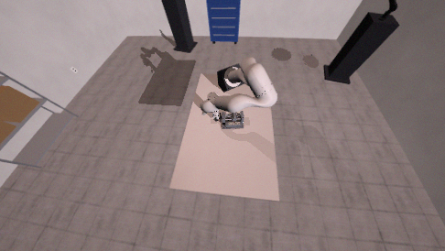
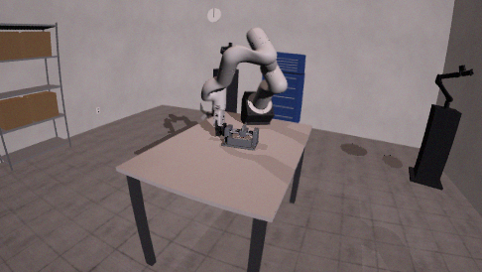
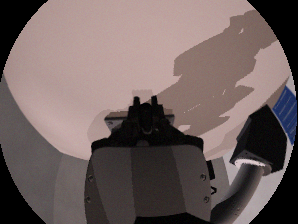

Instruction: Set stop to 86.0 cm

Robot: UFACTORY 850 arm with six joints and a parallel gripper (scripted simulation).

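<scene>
Right now the thin dark lever is 1 cm to the left of my hand.
</scene>
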